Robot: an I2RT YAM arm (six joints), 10 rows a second.
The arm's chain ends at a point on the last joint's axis. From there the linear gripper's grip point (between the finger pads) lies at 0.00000 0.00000 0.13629 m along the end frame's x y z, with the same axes.
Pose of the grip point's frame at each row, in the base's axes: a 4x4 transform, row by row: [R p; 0 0 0 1], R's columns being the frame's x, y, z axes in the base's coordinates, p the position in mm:
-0.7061 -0.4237 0.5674 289.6; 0.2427 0.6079 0.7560 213.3; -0.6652 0.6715 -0.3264 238.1; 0 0 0 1
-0.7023 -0.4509 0.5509 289.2; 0.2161 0.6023 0.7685 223.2; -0.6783 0.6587 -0.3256 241.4; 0 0 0 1
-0.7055 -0.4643 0.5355 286.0; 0.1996 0.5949 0.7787 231.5; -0.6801 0.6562 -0.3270 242.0; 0 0 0 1
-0.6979 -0.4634 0.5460 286.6; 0.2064 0.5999 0.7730 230.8; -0.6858 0.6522 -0.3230 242.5; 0 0 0 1
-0.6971 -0.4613 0.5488 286.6; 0.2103 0.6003 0.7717 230.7; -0.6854 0.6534 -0.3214 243.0; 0 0 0 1
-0.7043 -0.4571 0.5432 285.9; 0.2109 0.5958 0.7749 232.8; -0.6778 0.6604 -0.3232 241.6; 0 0 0 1
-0.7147 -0.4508 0.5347 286.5; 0.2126 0.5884 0.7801 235.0; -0.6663 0.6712 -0.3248 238.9; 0 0 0 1
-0.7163 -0.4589 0.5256 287.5; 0.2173 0.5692 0.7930 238.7; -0.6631 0.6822 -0.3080 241.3; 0 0 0 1
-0.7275 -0.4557 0.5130 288.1; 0.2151 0.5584 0.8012 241.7; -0.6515 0.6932 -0.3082 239.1; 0 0 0 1
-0.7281 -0.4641 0.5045 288.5; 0.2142 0.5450 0.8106 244.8; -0.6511 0.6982 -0.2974 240.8; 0 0 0 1
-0.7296 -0.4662 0.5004 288.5; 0.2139 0.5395 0.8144 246.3; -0.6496 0.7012 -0.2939 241.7; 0 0 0 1
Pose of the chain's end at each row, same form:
-0.7061 -0.4237 0.5674 212.3; 0.2427 0.6079 0.7560 110.3; -0.6652 0.6715 -0.3264 282.6; 0 0 0 1
-0.7023 -0.4509 0.5509 214.1; 0.2161 0.6023 0.7685 118.5; -0.6783 0.6587 -0.3256 285.8; 0 0 0 1
-0.7055 -0.4643 0.5355 213.0; 0.1996 0.5949 0.7787 125.4; -0.6801 0.6562 -0.3270 286.6; 0 0 0 1
-0.6979 -0.4634 0.5460 212.2; 0.2064 0.5999 0.7730 125.4; -0.6858 0.6522 -0.3230 286.5; 0 0 0 1
-0.6971 -0.4613 0.5488 211.8; 0.2103 0.6003 0.7717 125.5; -0.6854 0.6534 -0.3214 286.8; 0 0 0 1
-0.7043 -0.4571 0.5432 211.9; 0.2109 0.5958 0.7749 127.2; -0.6778 0.6604 -0.3232 285.6; 0 0 0 1
-0.7147 -0.4508 0.5347 213.6; 0.2126 0.5884 0.7801 128.7; -0.6663 0.6712 -0.3248 283.2; 0 0 0 1
-0.7163 -0.4589 0.5256 215.9; 0.2173 0.5692 0.7930 130.6; -0.6631 0.6822 -0.3080 283.3; 0 0 0 1
-0.7275 -0.4557 0.5130 218.2; 0.2151 0.5584 0.8012 132.5; -0.6515 0.6932 -0.3082 281.1; 0 0 0 1
-0.7281 -0.4641 0.5045 219.7; 0.2142 0.5450 0.8106 134.3; -0.6511 0.6982 -0.2974 281.3; 0 0 0 1
-0.7296 -0.4662 0.5004 220.3; 0.2139 0.5395 0.8144 135.3; -0.6496 0.7012 -0.2939 281.8; 0 0 0 1

